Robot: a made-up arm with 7 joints.
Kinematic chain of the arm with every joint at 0, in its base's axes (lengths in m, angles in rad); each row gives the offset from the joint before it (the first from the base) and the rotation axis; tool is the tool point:
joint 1: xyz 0 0.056 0 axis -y
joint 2: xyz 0 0.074 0 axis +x
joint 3: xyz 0 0 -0.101 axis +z
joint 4: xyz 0 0 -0.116 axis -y
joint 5: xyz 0 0 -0.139 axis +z
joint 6: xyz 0 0 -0.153 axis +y
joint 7: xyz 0 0 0 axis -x
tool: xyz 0 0 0
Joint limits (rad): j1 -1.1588..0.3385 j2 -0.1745..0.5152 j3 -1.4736..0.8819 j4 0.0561..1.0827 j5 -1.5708..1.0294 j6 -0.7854..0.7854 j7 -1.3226..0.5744
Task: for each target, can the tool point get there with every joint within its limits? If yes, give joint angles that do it. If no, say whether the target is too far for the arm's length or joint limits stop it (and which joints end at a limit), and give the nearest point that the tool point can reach.
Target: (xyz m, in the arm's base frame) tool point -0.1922 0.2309 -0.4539
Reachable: yes | joints -0.5792 0.2261 -0.1179 0.3069 -0.8852 0.3935 0.2821
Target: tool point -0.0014 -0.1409 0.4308
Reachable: no: joint limits stop it (at a limit: joint 1, joint 2, joint 3, joint 4) | nearest point -0.2685 -0.1842 -0.1447 | short by 0.636 m
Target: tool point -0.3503 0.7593 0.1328
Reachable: no: too far | nearest point -0.3082 0.4509 -0.2213 | short by 0.471 m
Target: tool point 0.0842 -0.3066 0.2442
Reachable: no: joint limits stop it (at a limit: joint 1, joint 2, joint 4) | nearest point 0.1811 -0.1715 -0.2609 | short by 0.532 m
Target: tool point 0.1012 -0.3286 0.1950
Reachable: no: joint limits stop it (at a limit: joint 1, joint 2, joint 4) | nearest point 0.1790 -0.1723 -0.2615 | short by 0.489 m
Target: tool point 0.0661 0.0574 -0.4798
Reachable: yes | joints -0.1851 -0.1164 -0.1216 0.5574 -0.6910 -0.2459 0.0653
